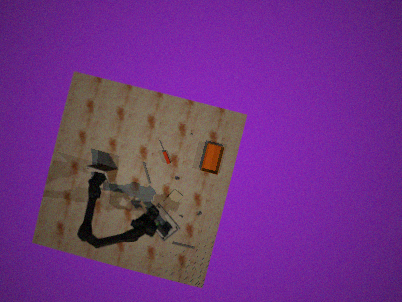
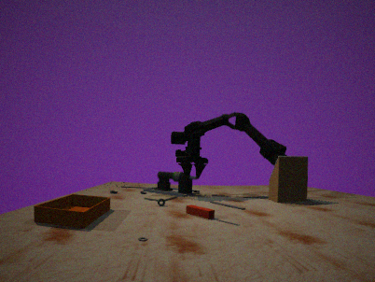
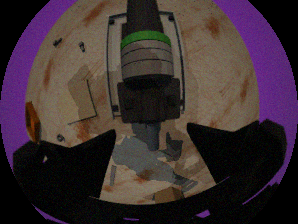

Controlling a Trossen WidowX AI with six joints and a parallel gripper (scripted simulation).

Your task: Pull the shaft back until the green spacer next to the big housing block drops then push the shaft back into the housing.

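Right now the shaft is 50 mm ahead of my gripper tip, 40 mm to the right of it and 10 mm above it. Round my gripper tip: red-handled screwdriver (430 mm to the left, 70 mm below); then green spacer (70 mm ahead, 50 mm to the right, 10 mm above); then orange tray (350 mm ahead, 460 mm to the left, 60 mm below).
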